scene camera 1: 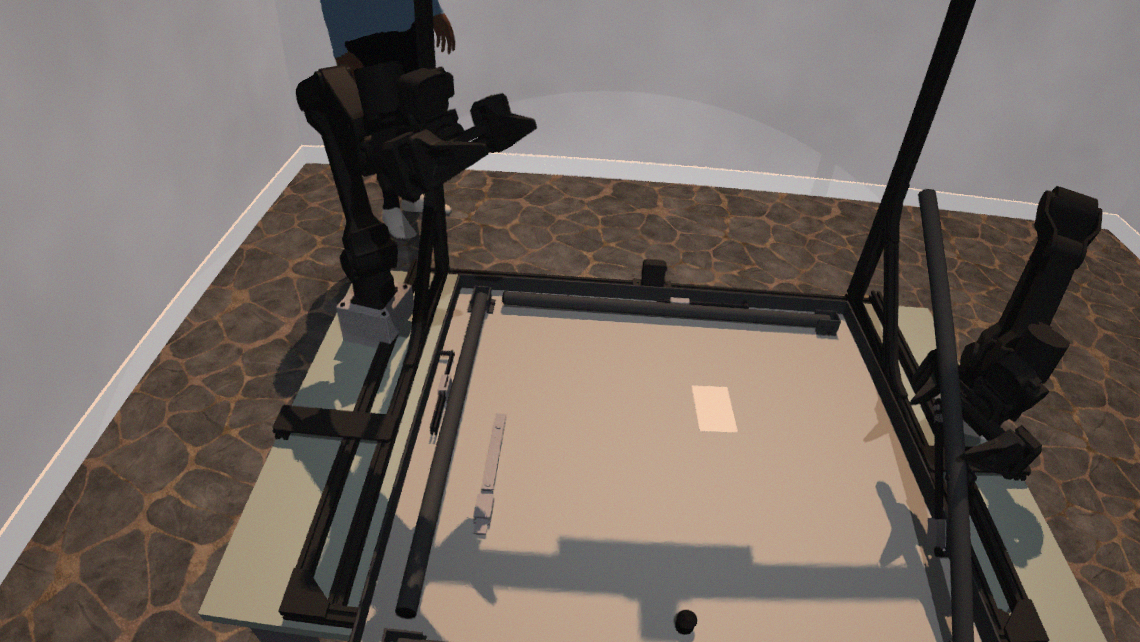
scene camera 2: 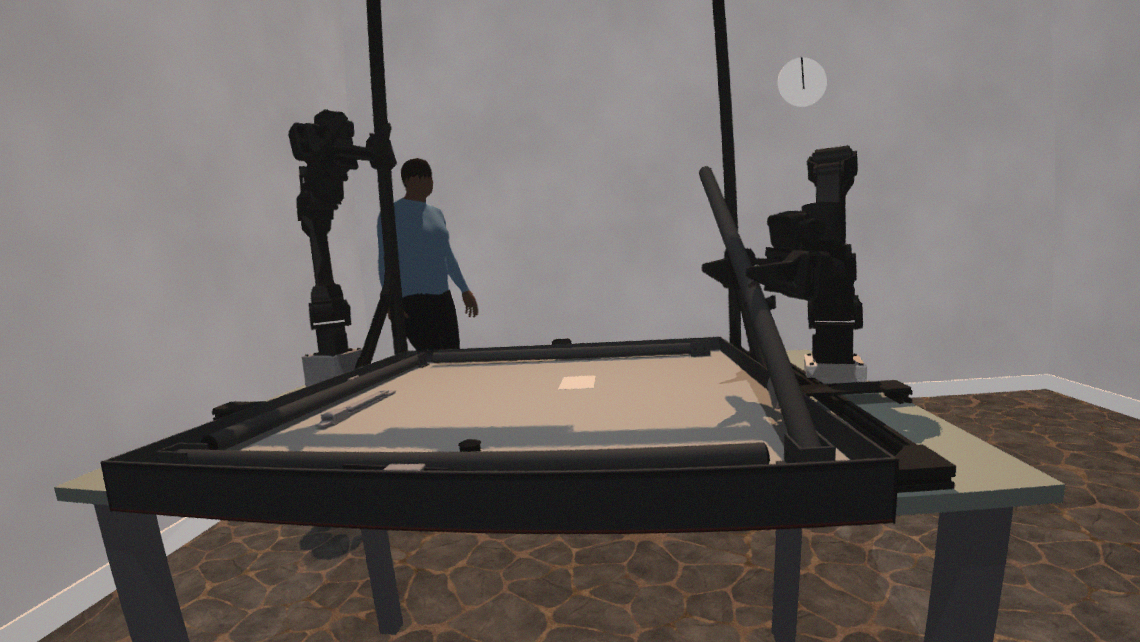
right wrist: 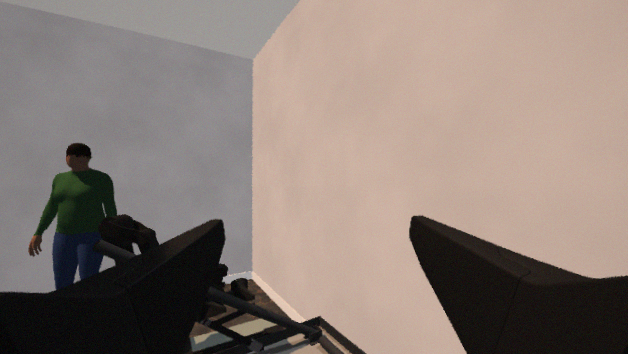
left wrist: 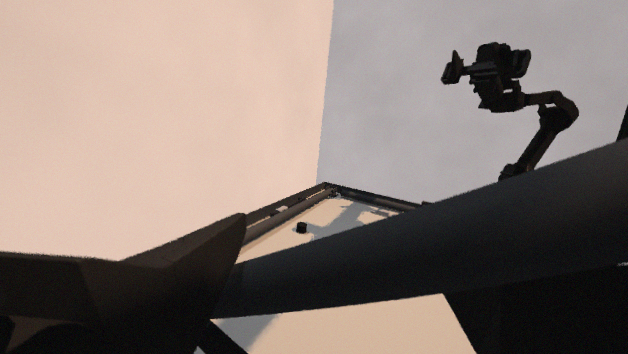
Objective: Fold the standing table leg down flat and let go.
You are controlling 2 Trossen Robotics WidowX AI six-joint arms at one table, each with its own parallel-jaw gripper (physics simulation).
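Where they show: left gripper, fingertip midpoint: (scene camera 1: 936, 427) (scene camera 2: 723, 269) (right wrist: 240, 303) (left wrist: 330, 223); right gripper, fingertip midpoint: (scene camera 1: 512, 136) (scene camera 2: 368, 121) (right wrist: 318, 227) (left wrist: 471, 47); left arm's base at its link origin: (scene camera 2: 833, 360); right arm's base at its link origin: (scene camera 1: 374, 295) (scene camera 2: 333, 352).
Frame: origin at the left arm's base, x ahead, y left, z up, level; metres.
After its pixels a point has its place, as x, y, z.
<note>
The standing table leg (scene camera 1: 945, 334) @(0.171, 0.200, 0.250) (scene camera 2: 764, 334) @(0.110, 0.400, 0.114) (left wrist: 400, 250) @(0.135, 0.259, 0.201) (right wrist: 260, 310) @(0.127, 0.353, 0.143) is a dark round tube. It is tilted, rising from its bracket at the near right corner in scene camera 2 toward the back. My left gripper (scene camera 1: 942, 426) @(0.164, 0.304, 0.184) (scene camera 2: 729, 271) @(0.164, 0.304, 0.184) is open, with a finger on each side of the leg in scene camera 2; it does not grip it. The left wrist view shows one finger beside the leg; the other is hidden. My right gripper (scene camera 1: 510, 135) @(0.707, 0.354, 0.463) (right wrist: 318, 227) @(0.707, 0.354, 0.463) is open and empty, raised high at the left, far from the leg.
Other legs (scene camera 1: 670, 309) @(0.554, -0.011, 0.010) (scene camera 1: 446, 462) @(0.763, 0.459, 0.023) (scene camera 2: 558, 460) @(0.279, 0.593, 0.030) lie flat inside the dark table rim (scene camera 2: 494, 498) @(0.315, 0.648, 0.014). A pale slim bar (scene camera 1: 494, 454) @(0.713, 0.410, 0.008) lies on the panel. Dark upright posts (scene camera 1: 917, 135) @(0.204, -0.238, 0.348) (scene camera 2: 724, 103) @(0.202, -0.239, 0.553) stand near both arms. A person in blue (scene camera 2: 422, 247) stands behind.
</note>
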